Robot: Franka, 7 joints.
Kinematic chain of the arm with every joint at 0, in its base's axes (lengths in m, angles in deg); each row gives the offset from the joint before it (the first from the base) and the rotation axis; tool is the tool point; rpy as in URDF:
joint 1: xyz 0 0 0.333 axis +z
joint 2: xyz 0 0 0 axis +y
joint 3: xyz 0 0 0.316 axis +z
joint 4: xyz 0.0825 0 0 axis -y
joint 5: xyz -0.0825 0 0.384 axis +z
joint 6: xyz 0 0 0 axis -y
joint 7: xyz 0.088 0 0 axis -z
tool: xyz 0 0 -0.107 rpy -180 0 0
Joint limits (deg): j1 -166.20..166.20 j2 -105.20..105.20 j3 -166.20..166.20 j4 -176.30..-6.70 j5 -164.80..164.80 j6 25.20..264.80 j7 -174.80..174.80
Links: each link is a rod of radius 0.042 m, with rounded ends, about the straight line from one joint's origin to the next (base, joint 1, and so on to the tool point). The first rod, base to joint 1, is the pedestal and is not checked.
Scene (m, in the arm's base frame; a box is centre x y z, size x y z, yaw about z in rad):
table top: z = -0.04
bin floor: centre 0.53 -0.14 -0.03 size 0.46 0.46 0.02 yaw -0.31
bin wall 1: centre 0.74 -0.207 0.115 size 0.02 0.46 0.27 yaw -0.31
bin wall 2: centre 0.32 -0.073 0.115 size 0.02 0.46 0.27 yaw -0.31
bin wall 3: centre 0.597 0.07 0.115 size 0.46 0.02 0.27 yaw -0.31
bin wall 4: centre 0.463 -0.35 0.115 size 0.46 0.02 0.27 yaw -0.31
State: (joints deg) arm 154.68 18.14 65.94 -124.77 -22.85 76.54 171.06
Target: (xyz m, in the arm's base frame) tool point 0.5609 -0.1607 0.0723
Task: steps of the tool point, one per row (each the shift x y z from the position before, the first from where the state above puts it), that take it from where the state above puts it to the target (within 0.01 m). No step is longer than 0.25 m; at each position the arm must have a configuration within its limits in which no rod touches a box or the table.
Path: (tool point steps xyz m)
1: -0.0873 0.1813 -0.0132
2: 0.0031 0.2086 -0.0117
3: 0.0988 0.1921 -0.0079
4: 0.1787 0.1327 -0.0020
5: 0.2250 0.0424 0.0059
6: 0.2261 -0.0609 0.0155
7: 0.1808 -0.1549 0.0265
8: 0.0981 -0.2191 0.0380
9: -0.0047 -0.2403 0.0494
10: 0.0235 0.0079 -0.0990
11: 0.0013 -0.0005 -0.1112
12: -0.0248 -0.0072 -0.1169

